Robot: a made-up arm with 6 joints.
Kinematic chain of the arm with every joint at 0, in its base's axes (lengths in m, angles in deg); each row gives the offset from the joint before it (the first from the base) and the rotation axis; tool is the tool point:
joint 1: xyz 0 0 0.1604 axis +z
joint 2: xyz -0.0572 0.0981 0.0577 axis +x
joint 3: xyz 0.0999 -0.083 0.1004 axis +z
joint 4: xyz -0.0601 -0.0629 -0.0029 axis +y
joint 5: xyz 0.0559 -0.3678 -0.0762 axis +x
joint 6: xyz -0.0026 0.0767 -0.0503 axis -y
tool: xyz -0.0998 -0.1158 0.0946
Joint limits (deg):
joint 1: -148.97..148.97
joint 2: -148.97..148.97
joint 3: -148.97..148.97
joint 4: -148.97..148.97
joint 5: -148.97..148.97
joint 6: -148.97..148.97
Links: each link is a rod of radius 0.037 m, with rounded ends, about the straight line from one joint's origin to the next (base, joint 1, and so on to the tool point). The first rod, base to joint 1, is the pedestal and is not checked.
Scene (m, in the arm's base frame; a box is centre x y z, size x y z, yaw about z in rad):
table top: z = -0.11
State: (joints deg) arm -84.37 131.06 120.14 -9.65 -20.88 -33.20
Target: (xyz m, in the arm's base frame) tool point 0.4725 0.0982 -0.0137
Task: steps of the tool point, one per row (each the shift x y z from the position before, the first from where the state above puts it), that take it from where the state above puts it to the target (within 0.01 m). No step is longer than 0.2 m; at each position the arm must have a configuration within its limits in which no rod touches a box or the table.
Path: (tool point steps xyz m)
1: 0.1577 0.0070 -0.0562
2: 0.1490 0.0691 -0.0528
3: 0.1162 0.1245 -0.0476
4: 0.0635 0.1634 -0.0411
5: -0.0014 0.1794 -0.0335

